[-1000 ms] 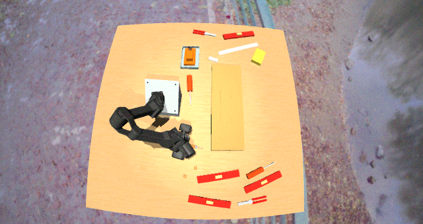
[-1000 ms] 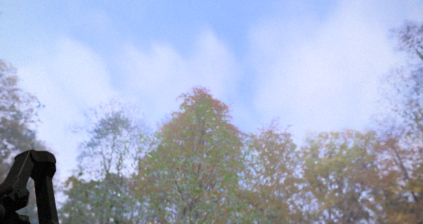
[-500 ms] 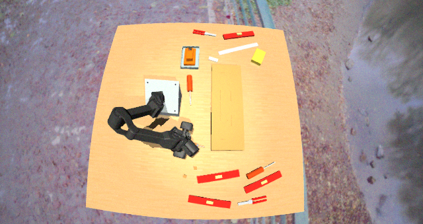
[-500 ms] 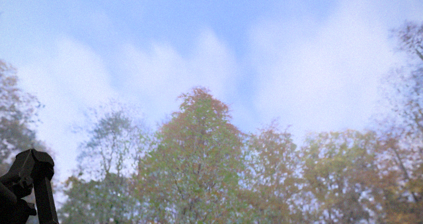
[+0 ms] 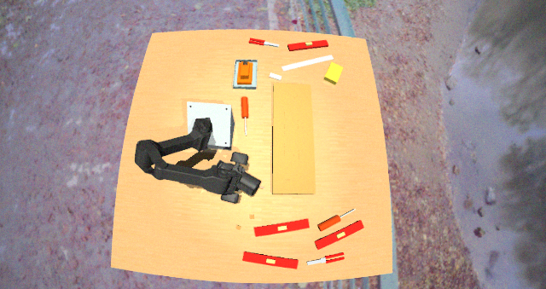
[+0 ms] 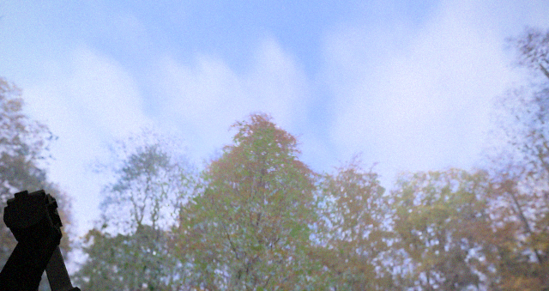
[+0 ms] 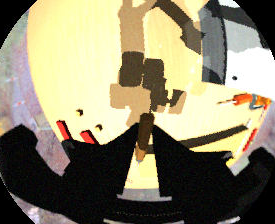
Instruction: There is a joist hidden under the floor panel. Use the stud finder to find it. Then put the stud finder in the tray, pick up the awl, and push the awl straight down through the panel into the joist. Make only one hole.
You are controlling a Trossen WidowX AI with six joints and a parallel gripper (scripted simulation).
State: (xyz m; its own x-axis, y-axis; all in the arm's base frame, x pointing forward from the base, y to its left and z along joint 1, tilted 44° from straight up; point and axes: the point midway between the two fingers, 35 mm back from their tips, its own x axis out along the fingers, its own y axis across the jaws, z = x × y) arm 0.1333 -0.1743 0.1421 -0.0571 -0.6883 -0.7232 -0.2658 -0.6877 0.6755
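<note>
Right now the awl is 5 cm ahead of my gripper tip and 1 cm to the right of it. Round my gripper tip: orange stud finder: 56 cm to the left, 5 cm below, 3 cm ahead; then white cylinder: 53 cm to the left, 18 cm ahead, 9 cm below; then grey tray: 54 cm to the left, 8 cm below, 3 cm ahead.
</note>
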